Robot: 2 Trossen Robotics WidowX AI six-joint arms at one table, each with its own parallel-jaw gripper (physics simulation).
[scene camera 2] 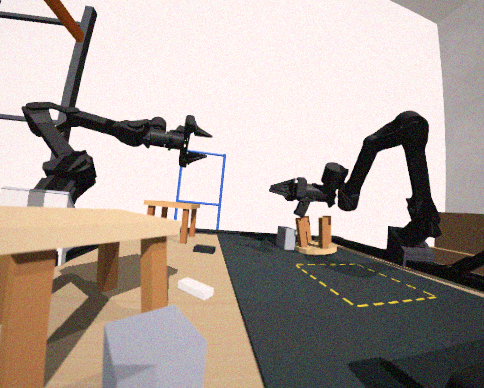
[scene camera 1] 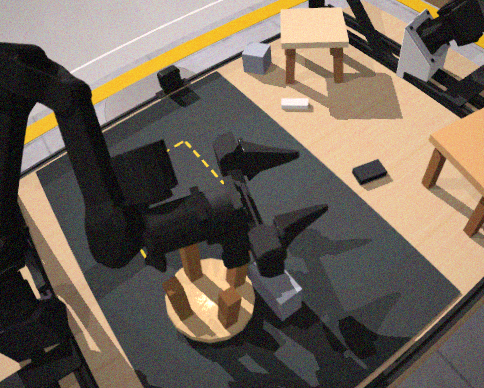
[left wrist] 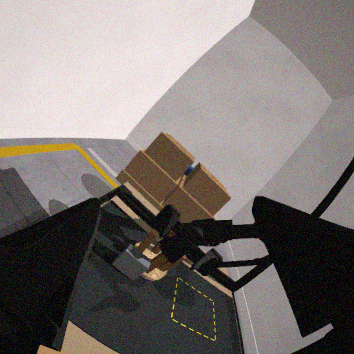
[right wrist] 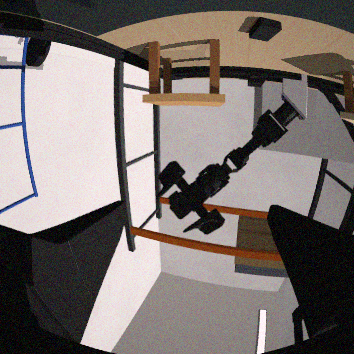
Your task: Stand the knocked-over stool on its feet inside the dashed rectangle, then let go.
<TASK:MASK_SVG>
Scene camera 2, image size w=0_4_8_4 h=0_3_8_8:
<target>my left gripper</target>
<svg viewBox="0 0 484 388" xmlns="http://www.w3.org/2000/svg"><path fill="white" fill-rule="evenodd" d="M193 115L186 116L184 126L179 125L176 130L166 131L165 148L168 148L168 151L171 151L171 149L180 150L179 166L182 168L186 168L187 164L189 165L195 161L207 158L207 155L192 153L188 150L192 133L198 137L213 138L213 135L197 125Z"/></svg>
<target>my right gripper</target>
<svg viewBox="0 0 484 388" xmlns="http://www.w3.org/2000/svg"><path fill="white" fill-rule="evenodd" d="M270 185L269 192L283 196L286 201L299 201L293 214L304 218L310 203L317 202L319 199L319 185L317 183L307 183L304 177L297 177Z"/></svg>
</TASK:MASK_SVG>
